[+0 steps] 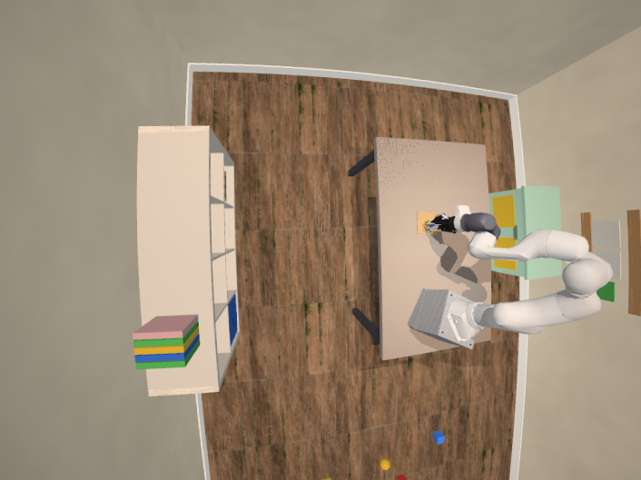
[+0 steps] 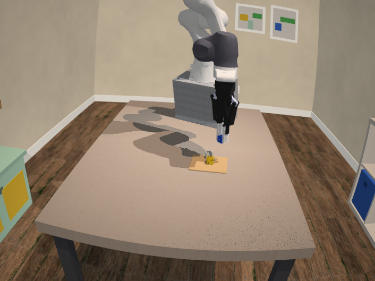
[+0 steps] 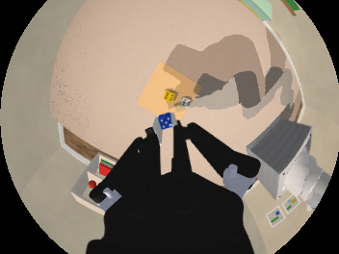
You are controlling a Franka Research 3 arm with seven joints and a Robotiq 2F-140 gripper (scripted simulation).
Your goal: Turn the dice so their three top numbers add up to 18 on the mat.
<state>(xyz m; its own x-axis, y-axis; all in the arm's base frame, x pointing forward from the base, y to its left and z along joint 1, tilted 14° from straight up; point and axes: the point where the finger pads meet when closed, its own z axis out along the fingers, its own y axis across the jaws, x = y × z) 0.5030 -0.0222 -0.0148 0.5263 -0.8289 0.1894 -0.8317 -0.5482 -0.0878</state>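
Now: the yellow die 40 mm to the right of my hand and 110 mm below it. Round my hand: blue die (20 mm below); white die (50 mm behind, 40 mm to the right, 110 mm below); mat (40 mm to the right, 130 mm below).
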